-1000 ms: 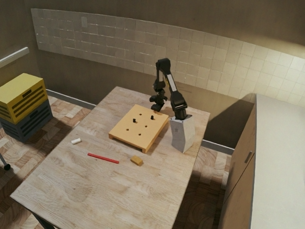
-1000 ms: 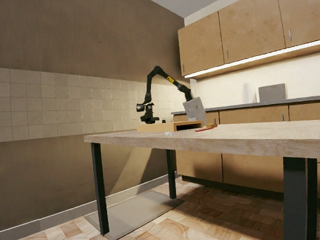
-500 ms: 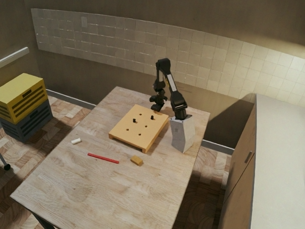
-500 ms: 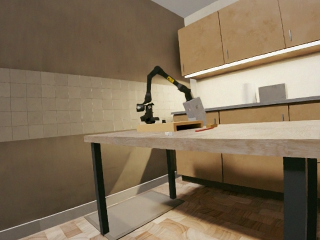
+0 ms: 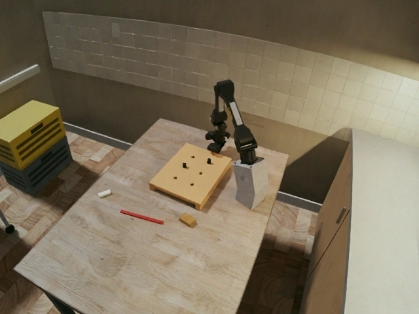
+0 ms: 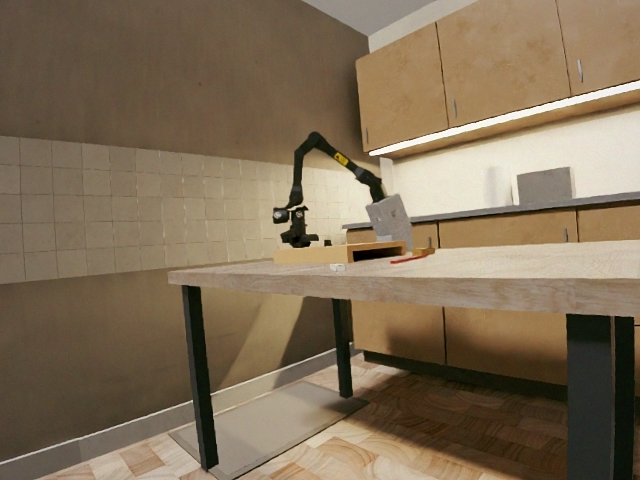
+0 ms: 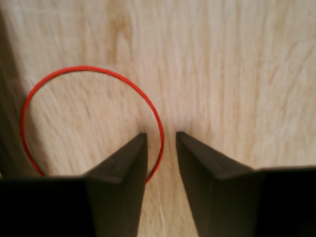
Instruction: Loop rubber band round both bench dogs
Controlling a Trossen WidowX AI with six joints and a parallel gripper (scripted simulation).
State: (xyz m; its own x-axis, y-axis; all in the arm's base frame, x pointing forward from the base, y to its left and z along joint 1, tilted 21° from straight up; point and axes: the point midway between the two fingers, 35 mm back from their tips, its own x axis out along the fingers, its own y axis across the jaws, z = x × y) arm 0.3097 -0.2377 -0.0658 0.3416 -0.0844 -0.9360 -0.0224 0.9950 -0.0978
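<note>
Right now the board is 26 cm to the left of my hand and 2 cm ahead of it. The rest, counted from my hand: red stick 62 cm to the left, 8 cm ahead, 3 cm below; then white cylinder 61 cm to the left, 32 cm ahead, 3 cm below; then tan block 53 cm to the left, 11 cm behind, 2 cm below.
</note>
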